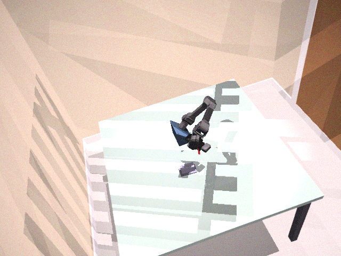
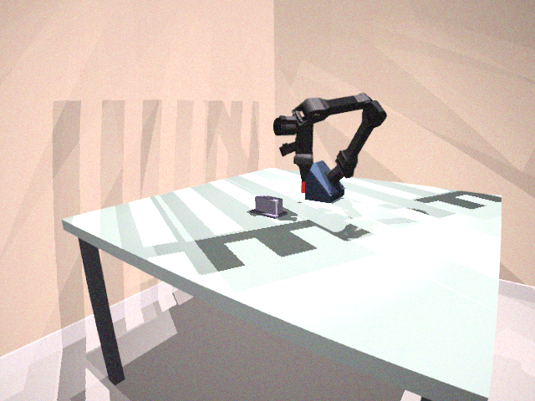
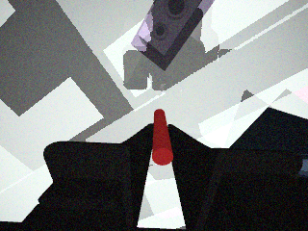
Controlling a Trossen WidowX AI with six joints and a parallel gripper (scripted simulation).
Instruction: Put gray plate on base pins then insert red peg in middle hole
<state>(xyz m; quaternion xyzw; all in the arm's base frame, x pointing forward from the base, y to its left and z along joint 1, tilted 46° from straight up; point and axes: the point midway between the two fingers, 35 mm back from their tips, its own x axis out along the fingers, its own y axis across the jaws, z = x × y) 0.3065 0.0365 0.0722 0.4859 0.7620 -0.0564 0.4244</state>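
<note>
The gray plate lies 60 mm ahead of my gripper tip, 100 mm to the right of it and 80 mm below it. Round my gripper tip: pin base (60 mm ahead, 100 mm to the right, 110 mm below); then red peg (right at my gripper tip).
</note>
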